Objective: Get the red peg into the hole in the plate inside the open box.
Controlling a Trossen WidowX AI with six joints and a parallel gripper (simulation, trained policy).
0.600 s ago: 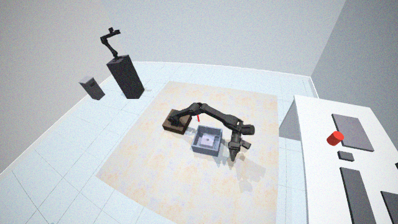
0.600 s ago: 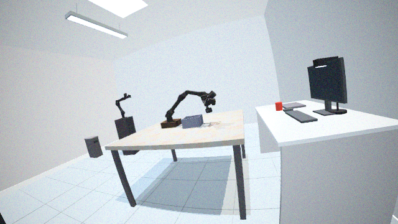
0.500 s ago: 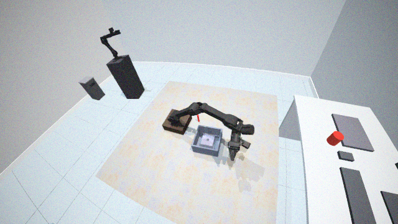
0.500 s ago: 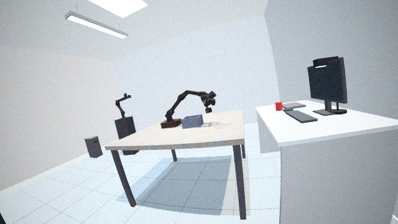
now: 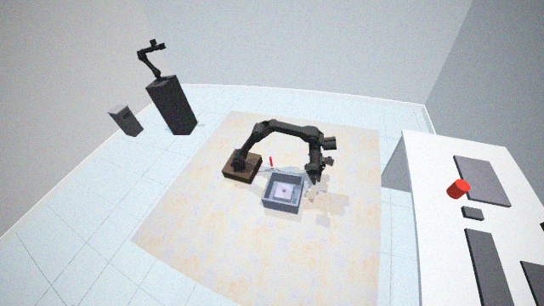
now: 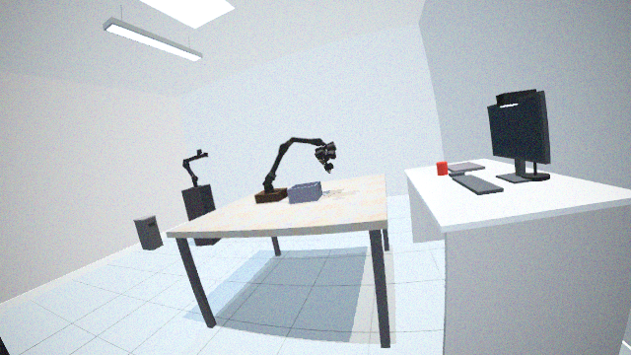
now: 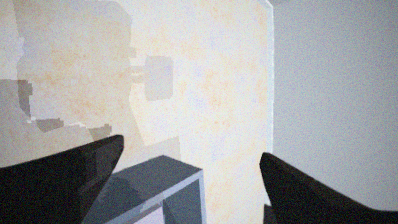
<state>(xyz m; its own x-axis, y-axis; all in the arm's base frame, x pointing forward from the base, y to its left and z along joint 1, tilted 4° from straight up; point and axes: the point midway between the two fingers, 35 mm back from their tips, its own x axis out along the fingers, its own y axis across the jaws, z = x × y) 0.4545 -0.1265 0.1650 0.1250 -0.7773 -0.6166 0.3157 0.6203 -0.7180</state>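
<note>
My gripper tip is now 280 mm past the red peg, 240 mm to the right of it and 140 mm above it. Round my gripper tip: grey box 170 mm behind, 150 mm below, 20 mm to the left.
</note>
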